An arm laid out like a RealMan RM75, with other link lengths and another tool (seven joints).
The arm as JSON. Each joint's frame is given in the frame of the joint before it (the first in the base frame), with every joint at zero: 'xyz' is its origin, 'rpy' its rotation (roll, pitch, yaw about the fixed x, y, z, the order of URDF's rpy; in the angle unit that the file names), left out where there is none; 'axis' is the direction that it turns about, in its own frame. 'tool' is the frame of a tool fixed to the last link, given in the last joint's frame.
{
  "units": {
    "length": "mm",
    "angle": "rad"
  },
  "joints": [
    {
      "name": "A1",
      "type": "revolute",
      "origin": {
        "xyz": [
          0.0,
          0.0,
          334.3
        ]
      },
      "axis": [
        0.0,
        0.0,
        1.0
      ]
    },
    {
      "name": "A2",
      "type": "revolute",
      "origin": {
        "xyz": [
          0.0,
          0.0,
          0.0
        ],
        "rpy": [
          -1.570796,
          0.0,
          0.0
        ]
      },
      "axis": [
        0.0,
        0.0,
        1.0
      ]
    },
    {
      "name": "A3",
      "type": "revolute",
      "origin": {
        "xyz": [
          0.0,
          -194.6,
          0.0
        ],
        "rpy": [
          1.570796,
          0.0,
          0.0
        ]
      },
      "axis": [
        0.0,
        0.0,
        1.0
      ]
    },
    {
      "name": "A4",
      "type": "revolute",
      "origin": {
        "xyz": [
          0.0,
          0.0,
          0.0
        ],
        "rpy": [
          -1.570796,
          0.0,
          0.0
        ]
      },
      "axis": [
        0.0,
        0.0,
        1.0
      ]
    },
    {
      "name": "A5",
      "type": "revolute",
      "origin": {
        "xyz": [
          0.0,
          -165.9,
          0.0
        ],
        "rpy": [
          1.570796,
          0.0,
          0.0
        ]
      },
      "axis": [
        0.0,
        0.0,
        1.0
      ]
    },
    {
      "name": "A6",
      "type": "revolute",
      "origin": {
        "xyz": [
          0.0,
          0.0,
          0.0
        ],
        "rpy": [
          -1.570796,
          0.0,
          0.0
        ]
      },
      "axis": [
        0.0,
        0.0,
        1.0
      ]
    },
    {
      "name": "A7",
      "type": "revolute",
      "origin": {
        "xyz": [
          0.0,
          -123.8,
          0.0
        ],
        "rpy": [
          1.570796,
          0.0,
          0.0
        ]
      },
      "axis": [
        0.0,
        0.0,
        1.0
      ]
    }
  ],
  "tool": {
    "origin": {
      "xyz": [
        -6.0,
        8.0,
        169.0
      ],
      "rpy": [
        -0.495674,
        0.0,
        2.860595
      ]
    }
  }
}
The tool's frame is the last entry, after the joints.
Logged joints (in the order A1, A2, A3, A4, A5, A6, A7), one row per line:
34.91, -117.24, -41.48, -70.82, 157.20, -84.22, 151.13
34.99, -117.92, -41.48, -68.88, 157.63, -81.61, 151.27
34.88, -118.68, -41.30, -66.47, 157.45, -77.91, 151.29
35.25, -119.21, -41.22, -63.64, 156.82, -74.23, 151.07
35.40, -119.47, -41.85, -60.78, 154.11, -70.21, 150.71
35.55, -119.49, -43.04, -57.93, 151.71, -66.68, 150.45
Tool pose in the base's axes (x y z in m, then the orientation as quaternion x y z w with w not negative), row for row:
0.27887, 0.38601, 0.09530, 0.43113, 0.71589, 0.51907, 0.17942
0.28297, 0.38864, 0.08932, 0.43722, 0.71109, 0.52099, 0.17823
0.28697, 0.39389, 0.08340, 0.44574, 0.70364, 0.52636, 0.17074
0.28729, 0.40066, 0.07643, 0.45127, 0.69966, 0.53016, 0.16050
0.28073, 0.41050, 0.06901, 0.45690, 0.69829, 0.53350, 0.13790
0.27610, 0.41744, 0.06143, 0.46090, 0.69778, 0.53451, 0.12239
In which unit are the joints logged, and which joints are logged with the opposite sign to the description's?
The joints are logged in degrees. Opposite sign: A2, A5.
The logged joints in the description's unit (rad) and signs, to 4 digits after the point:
0.6093, 2.0462, -0.7240, -1.2360, -2.7437, -1.4699, 2.6377
0.6107, 2.0581, -0.7240, -1.2022, -2.7512, -1.4244, 2.6402
0.6088, 2.0714, -0.7208, -1.1601, -2.7480, -1.3598, 2.6405
0.6152, 2.0806, -0.7194, -1.1107, -2.7370, -1.2956, 2.6367
0.6178, 2.0851, -0.7304, -1.0608, -2.6897, -1.2254, 2.6304
0.6205, 2.0855, -0.7512, -1.0111, -2.6478, -1.1638, 2.6258

